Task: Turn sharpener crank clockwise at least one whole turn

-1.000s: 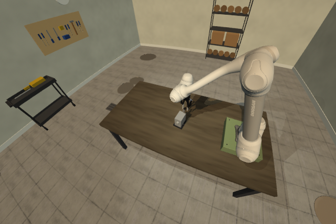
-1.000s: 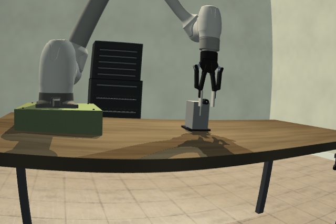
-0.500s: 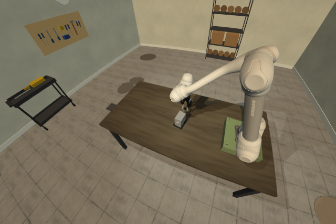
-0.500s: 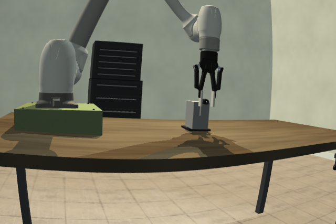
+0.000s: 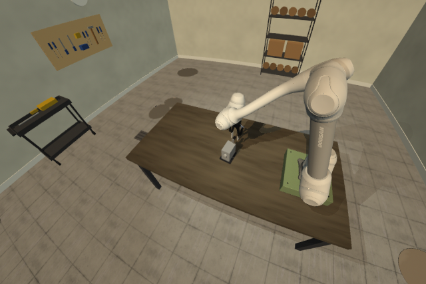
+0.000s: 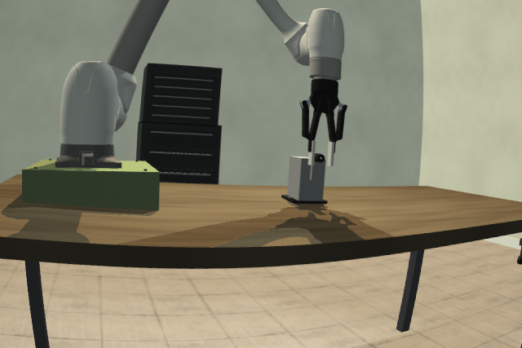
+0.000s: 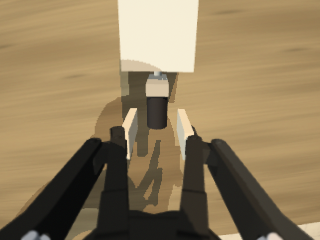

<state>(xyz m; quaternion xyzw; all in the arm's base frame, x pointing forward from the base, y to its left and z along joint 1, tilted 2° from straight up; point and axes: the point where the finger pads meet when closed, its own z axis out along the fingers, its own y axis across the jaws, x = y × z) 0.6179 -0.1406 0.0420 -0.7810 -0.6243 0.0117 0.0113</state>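
Now: the dark round knob 20 mm to the left of my hand and 10 mm below it. Also, from my hand: sharpener crank: 10 mm ahead, 20 mm to the left, 20 mm below.
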